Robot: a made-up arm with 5 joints. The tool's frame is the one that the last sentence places. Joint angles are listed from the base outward.
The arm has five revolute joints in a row. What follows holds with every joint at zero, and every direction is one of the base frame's. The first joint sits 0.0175 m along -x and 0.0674 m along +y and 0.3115 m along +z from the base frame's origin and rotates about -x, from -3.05 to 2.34 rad. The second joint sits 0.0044 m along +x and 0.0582 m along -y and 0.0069 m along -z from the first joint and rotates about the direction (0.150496, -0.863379, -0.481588), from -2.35 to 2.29 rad. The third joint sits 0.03 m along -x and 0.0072 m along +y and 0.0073 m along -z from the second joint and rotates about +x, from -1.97 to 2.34 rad. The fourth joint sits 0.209 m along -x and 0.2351 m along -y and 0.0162 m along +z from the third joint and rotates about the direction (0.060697, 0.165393, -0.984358), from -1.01 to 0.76 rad. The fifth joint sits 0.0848 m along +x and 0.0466 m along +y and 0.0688 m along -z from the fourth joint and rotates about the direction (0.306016, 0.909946, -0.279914), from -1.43 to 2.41 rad. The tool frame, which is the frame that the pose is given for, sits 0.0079 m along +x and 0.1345 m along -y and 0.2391 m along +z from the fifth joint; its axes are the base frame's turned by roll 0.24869, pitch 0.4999 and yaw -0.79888 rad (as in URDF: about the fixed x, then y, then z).
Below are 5 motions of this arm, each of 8 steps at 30 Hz.
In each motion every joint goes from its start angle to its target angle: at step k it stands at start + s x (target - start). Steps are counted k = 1, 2, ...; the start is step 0. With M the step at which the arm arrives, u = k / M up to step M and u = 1 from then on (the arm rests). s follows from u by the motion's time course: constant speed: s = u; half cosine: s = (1 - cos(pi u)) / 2; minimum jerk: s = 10 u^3 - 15 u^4 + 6 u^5.
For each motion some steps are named. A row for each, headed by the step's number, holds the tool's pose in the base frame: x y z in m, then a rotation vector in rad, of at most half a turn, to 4 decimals.
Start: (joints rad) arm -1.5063 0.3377 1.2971 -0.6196 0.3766
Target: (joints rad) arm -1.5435 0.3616 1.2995 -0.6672 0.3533
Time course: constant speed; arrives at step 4
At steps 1, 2, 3, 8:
1: -0.0505 0.2769 0.0326 2.9299 0.2992 0.6533
2: -0.0518 0.2782 0.0349 2.9409 0.2670 0.6455
3: -0.0532 0.2796 0.0372 2.9517 0.2347 0.6373
8: -0.0546 0.2811 0.0395 2.9622 0.2024 0.6288

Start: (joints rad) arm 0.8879 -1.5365 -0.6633 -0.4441 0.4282
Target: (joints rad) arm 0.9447 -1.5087 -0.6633 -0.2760 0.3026
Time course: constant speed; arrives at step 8
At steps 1, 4, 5, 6, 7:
1: 0.2855 0.1410 0.3691 -1.9443 1.5080 -0.4719
4: 0.2951 0.1489 0.3793 -1.9312 1.4410 -0.5109
5: 0.2981 0.1517 0.3827 -1.9273 1.4181 -0.5229
6: 0.3008 0.1546 0.3863 -1.9236 1.3949 -0.5344
7: 0.3034 0.1576 0.3898 -1.9201 1.3714 -0.5454

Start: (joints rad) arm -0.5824 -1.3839 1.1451 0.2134 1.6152
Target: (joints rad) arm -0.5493 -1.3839 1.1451 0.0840 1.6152
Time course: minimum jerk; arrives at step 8
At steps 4, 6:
4: -0.3128 -0.1988 -0.0230 0.5482 -2.5109 0.0008
6: -0.3043 -0.1909 -0.0204 0.5374 -2.5465 -0.0308

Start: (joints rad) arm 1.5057 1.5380 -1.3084 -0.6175 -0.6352
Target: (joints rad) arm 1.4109 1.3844 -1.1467 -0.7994 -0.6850
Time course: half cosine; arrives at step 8
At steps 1, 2, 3, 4, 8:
1: -0.2906 0.0198 0.0572 -1.7533 -1.7207 -0.1413
2: -0.2979 0.0220 0.0633 -1.7591 -1.6780 -0.1183
3: -0.3087 0.0253 0.0727 -1.7657 -1.6145 -0.0834
4: -0.3210 0.0291 0.0844 -1.7702 -1.5402 -0.0417
8: -0.3509 0.0387 0.1179 -1.7659 -1.3504 0.0701

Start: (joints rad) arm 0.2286 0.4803 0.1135 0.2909 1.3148
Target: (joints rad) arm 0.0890 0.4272 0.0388 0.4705 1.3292
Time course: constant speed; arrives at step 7
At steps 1, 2, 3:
1: -0.1613 -0.4461 0.2571 0.9833 1.3041 -1.4492
2: -0.1686 -0.4480 0.2491 1.0102 1.3249 -1.4638
3: -0.1761 -0.4496 0.2411 1.0369 1.3457 -1.4782

